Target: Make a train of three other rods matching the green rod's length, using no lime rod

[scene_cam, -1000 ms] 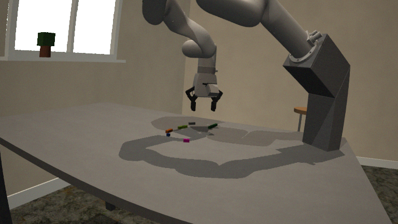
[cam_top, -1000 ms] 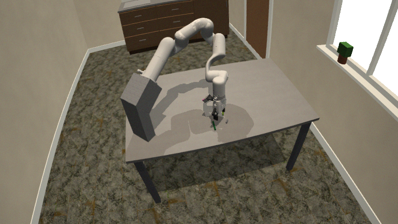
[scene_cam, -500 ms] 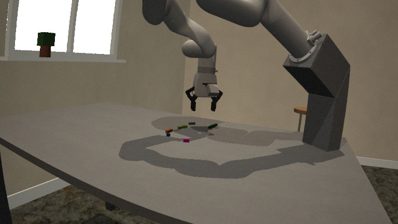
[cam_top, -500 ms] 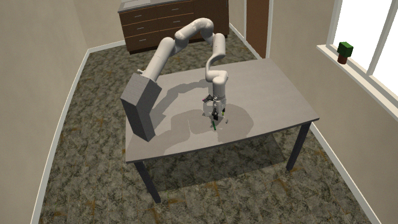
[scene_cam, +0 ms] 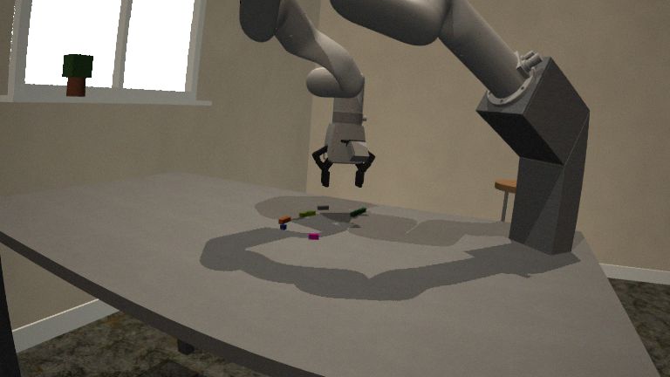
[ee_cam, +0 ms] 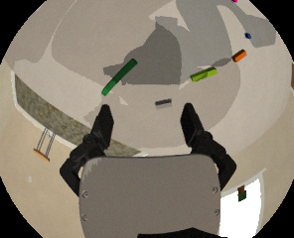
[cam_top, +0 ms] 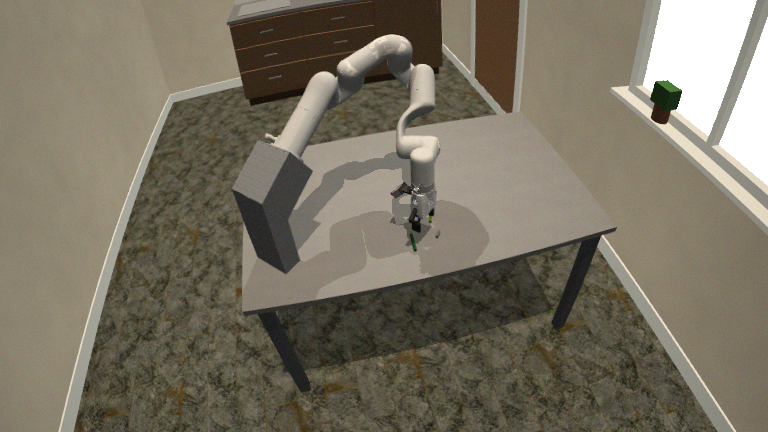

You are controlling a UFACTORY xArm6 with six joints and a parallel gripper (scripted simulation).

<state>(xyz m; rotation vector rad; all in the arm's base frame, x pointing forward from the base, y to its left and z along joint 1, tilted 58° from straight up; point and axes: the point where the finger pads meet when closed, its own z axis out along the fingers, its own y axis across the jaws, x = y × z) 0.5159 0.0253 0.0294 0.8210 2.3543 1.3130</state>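
Now: the blue rod 6 cm behind my hand, 23 cm to the left of it and 7 cm below it. Round my hand: lime rod (1 cm ahead, 10 cm to the left, 7 cm below); then grey rod (5 cm ahead, 1 cm to the left, 7 cm below); then green rod (3 cm behind, 4 cm to the right, 7 cm below).
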